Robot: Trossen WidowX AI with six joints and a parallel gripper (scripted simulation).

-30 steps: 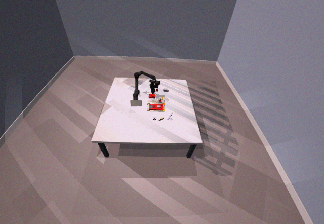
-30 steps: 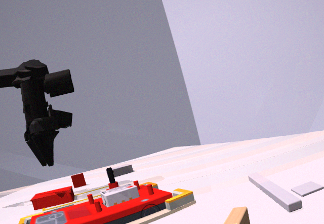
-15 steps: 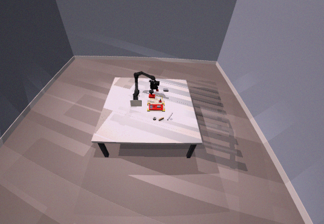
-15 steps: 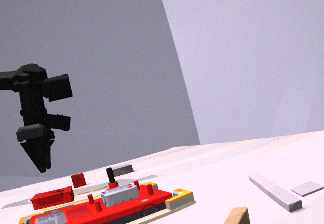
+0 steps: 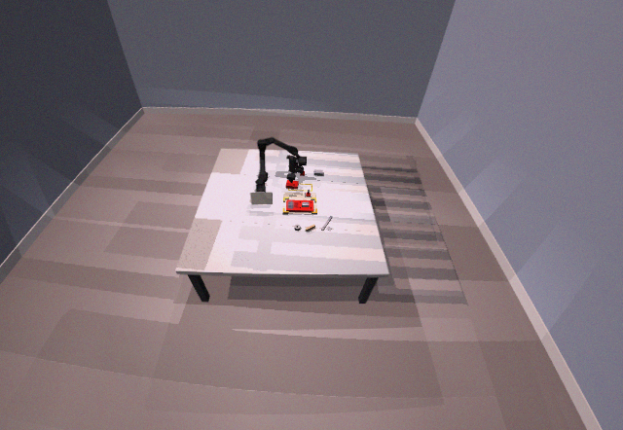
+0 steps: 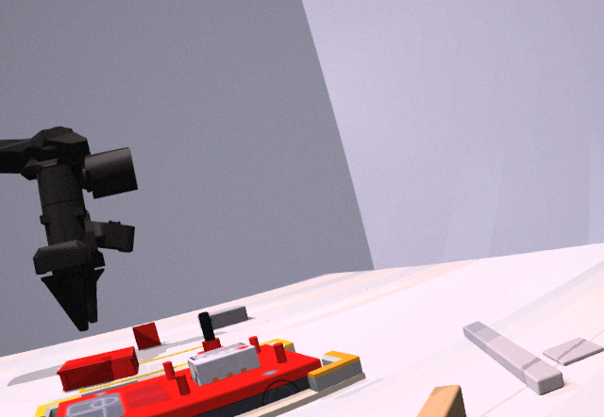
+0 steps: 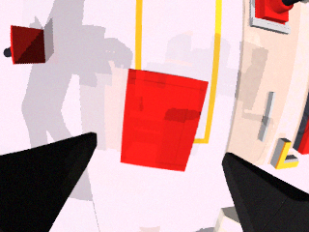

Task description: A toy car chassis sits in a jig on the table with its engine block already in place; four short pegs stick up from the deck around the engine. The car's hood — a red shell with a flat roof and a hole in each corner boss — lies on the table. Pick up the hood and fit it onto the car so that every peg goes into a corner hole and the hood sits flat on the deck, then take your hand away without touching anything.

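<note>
Now: the red hood 5 cm below my gripper tip. Also, from my gripper tip: yellow-cornered jig 7 cm ahead, 21 cm to the right, 6 cm below; then grey engine block 11 cm ahead, 23 cm to the right, 4 cm below; then long grey bar 26 cm ahead, 39 cm to the right, 6 cm below.
</note>
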